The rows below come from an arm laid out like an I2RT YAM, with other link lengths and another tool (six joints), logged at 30 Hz.
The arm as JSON. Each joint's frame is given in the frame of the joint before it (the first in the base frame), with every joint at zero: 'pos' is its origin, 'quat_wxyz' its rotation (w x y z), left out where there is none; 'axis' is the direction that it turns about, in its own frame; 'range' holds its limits. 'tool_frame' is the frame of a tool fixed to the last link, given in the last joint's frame.
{
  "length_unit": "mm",
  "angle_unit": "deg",
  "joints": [
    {
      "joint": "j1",
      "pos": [
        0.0,
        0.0,
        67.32
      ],
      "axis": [
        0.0,
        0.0,
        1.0
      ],
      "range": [
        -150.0,
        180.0
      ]
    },
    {
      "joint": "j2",
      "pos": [
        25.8,
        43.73,
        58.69
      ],
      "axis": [
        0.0,
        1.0,
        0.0
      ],
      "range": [
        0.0,
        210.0
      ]
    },
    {
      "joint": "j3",
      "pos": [
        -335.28,
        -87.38,
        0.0
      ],
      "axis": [
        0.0,
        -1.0,
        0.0
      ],
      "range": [
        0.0,
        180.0
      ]
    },
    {
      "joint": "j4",
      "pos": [
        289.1,
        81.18,
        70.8
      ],
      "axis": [
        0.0,
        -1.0,
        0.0
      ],
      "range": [
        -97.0,
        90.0
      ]
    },
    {
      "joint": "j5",
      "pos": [
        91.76,
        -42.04,
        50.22
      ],
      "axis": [
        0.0,
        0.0,
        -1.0
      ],
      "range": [
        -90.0,
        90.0
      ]
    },
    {
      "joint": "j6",
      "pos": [
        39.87,
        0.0,
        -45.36
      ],
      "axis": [
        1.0,
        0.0,
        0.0
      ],
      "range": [
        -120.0,
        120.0
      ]
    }
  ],
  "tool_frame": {
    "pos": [
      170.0,
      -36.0,
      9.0
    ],
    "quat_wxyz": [
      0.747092,
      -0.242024,
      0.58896,
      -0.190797
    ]
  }
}
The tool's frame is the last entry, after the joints.
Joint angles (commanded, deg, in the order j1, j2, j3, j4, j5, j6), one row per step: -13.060 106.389 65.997 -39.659 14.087 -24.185; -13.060 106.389 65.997 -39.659 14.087 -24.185; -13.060 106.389 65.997 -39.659 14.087 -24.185; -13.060 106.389 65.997 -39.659 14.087 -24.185; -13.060 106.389 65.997 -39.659 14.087 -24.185; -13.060 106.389 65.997 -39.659 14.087 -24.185; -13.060 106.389 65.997 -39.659 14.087 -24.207; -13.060 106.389 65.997 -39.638 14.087 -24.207; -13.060 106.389 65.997 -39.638 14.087 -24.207; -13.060 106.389 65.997 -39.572 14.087 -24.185; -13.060 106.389 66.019 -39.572 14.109 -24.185; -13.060 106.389 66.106 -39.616 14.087 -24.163; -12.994 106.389 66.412 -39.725 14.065 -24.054; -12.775 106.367 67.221 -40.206 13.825 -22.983; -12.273 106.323 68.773 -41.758 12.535 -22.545; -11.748 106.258 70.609 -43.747 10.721 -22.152; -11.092 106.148 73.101 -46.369 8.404 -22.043; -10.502 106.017 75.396 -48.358 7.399 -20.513; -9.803 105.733 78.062 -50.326 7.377 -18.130; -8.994 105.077 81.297 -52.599 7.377 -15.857
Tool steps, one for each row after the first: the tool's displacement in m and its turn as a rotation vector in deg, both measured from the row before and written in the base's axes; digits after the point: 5 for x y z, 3 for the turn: 0.00000 0.00000 0.00000 0.000 0.000 0.000; 0.00000 0.00000 0.00000 0.000 0.000 0.000; 0.00000 0.00000 0.00000 0.000 0.000 0.000; 0.00000 0.00000 0.00000 0.000 0.000 0.000; 0.00000 0.00000 0.00000 0.000 0.000 0.000; 0.00001 0.00001 0.00000 -0.002 0.006 0.021; 0.00010 -0.00002 0.00003 -0.005 -0.020 0.000; 0.00000 0.00000 0.00000 0.000 0.000 0.000; 0.00030 -0.00008 0.00009 -0.013 -0.070 -0.021; 0.00013 -0.00011 0.00016 -0.026 -0.017 -0.004; 0.00041 -0.00003 0.00043 0.014 -0.053 -0.017; 0.00179 0.00017 0.00166 -0.011 -0.227 -0.034; 0.00369 0.00141 0.00408 0.279 -0.688 -0.760; 0.00594 0.00729 0.00597 1.283 -0.432 0.322; 0.00605 0.00946 0.00685 1.815 -0.377 0.482; 0.00784 0.01229 0.01024 2.252 -0.453 0.976; 0.00678 0.00683 0.01172 1.127 -0.874 -0.710; 0.00764 0.00391 0.01649 0.258 -1.355 -1.612; 0.00903 0.00482 0.02312 0.181 -1.966 -1.389
